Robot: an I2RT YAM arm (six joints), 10 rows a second.
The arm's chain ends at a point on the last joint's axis. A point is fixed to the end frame.
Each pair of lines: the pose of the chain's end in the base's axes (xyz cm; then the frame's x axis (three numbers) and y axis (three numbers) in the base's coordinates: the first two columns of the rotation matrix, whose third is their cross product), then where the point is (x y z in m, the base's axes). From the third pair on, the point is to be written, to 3 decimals.
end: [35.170 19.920 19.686 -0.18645 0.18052 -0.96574 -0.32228 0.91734 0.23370]
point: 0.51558 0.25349 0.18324
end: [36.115 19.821 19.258 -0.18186 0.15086 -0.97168 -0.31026 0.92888 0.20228]
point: 0.52579 0.24979 0.17760
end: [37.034 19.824 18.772 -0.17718 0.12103 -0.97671 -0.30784 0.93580 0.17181]
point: 0.535 0.249 0.172
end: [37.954 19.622 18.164 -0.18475 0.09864 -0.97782 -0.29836 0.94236 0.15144]
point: 0.545 0.245 0.163
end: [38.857 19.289 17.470 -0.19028 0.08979 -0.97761 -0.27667 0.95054 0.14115]
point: 0.555 0.238 0.154
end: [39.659 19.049 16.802 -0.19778 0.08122 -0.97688 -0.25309 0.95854 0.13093]
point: 0.563 0.231 0.145
